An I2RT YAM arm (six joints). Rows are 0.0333 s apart.
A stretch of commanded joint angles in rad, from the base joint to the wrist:
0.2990 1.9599 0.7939 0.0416 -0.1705 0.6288
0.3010 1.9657 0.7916 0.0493 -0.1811 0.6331
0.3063 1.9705 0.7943 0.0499 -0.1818 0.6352
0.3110 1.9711 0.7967 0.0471 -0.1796 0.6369
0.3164 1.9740 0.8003 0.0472 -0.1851 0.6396
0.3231 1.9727 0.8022 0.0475 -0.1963 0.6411
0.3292 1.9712 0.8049 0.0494 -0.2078 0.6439
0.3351 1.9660 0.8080 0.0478 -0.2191 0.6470
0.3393 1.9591 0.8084 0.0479 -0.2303 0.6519
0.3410 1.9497 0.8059 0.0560 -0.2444 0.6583
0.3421 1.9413 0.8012 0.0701 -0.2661 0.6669
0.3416 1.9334 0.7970 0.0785 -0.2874 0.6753
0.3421 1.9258 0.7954 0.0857 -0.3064 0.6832
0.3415 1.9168 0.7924 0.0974 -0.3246 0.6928
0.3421 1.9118 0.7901 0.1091 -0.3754 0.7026
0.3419 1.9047 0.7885 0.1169 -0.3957 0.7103
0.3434 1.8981 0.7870 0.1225 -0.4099 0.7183
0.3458 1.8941 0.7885 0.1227 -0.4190 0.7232
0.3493 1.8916 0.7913 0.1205 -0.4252 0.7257
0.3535 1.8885 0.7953 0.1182 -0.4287 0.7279
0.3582 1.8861 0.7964 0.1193 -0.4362 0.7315
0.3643 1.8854 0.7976 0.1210 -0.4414 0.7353
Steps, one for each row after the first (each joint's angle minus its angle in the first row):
0.0020 0.0058 -0.0023 0.0077 -0.0106 0.0043
0.0073 0.0106 0.0004 0.0083 -0.0113 0.0064
0.0120 0.0112 0.0028 0.0055 -0.0091 0.0081
0.0174 0.0141 0.0064 0.0056 -0.0146 0.0108
0.0241 0.0128 0.0083 0.0059 -0.0258 0.0123
0.0302 0.0113 0.0110 0.0078 -0.0373 0.0151
0.0361 0.0061 0.0141 0.0062 -0.0486 0.0182
0.0403 -0.0008 0.0145 0.0063 -0.0598 0.0231
0.0420 -0.0102 0.0120 0.0144 -0.0739 0.0295
0.0431 -0.0186 0.0073 0.0285 -0.0956 0.0381
0.0426 -0.0265 0.0031 0.0369 -0.1169 0.0465
0.0431 -0.0341 0.0015 0.0441 -0.1359 0.0544
0.0425 -0.0431 -0.0015 0.0558 -0.1541 0.0640
0.0431 -0.0481 -0.0038 0.0675 -0.2049 0.0738
0.0429 -0.0552 -0.0054 0.0753 -0.2252 0.0815
0.0444 -0.0618 -0.0069 0.0809 -0.2394 0.0895
0.0468 -0.0658 -0.0054 0.0811 -0.2485 0.0944
0.0503 -0.0683 -0.0026 0.0789 -0.2547 0.0969
0.0545 -0.0714 0.0014 0.0766 -0.2582 0.0991
0.0592 -0.0738 0.0025 0.0777 -0.2657 0.1027
0.0653 -0.0745 0.0037 0.0794 -0.2709 0.1065

